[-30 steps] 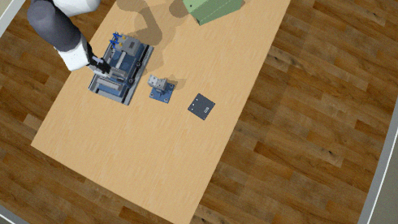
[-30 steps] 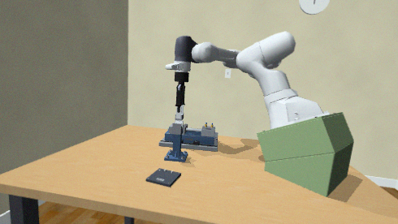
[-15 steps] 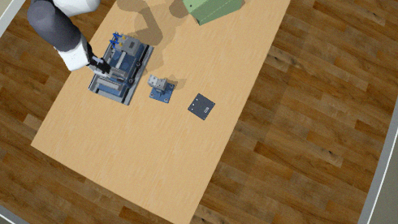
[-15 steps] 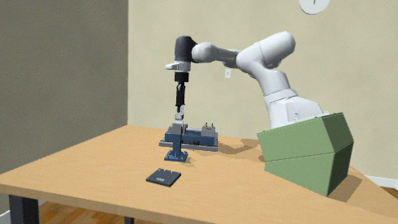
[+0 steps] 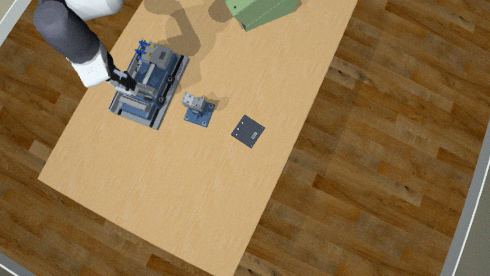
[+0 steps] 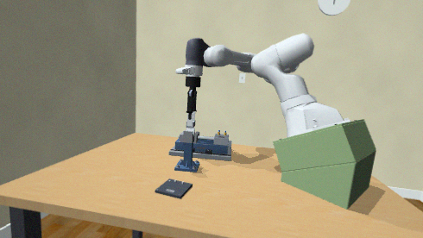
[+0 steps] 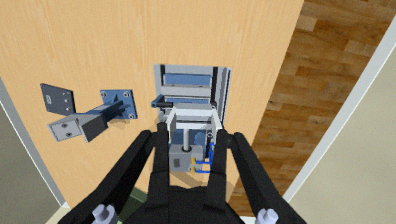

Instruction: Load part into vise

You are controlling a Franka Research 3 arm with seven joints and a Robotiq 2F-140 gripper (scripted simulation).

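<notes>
Now: the grey part 2 cm below my hand. Also, from my hand: vise (7 cm behind, 2 cm to the left, 13 cm below); dark work stop rod (7 cm to the left, 8 cm below); grey air cylinder (16 cm behind, 3 cm to the left, 9 cm below).
</notes>
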